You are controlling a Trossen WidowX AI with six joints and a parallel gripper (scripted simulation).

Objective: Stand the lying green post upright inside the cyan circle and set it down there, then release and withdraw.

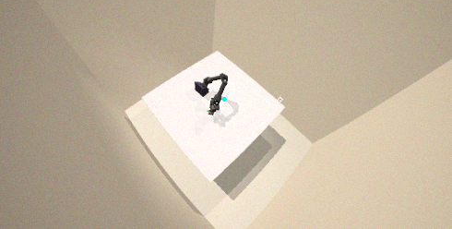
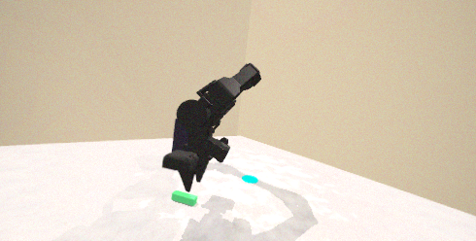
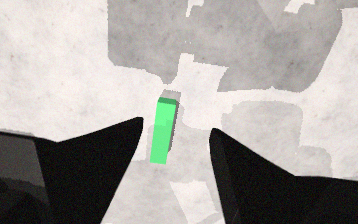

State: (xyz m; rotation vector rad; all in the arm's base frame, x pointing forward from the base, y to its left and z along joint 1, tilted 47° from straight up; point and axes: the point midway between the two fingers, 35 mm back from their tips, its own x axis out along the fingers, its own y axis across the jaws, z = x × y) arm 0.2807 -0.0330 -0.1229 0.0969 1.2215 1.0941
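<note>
The green post lies 4 cm below my gripper tip, 3 cm behind it and 1 cm to the right of it. Also, from my gripper tip: cyan circle: 24 cm to the left, 5 cm below, 4 cm behind.
</note>
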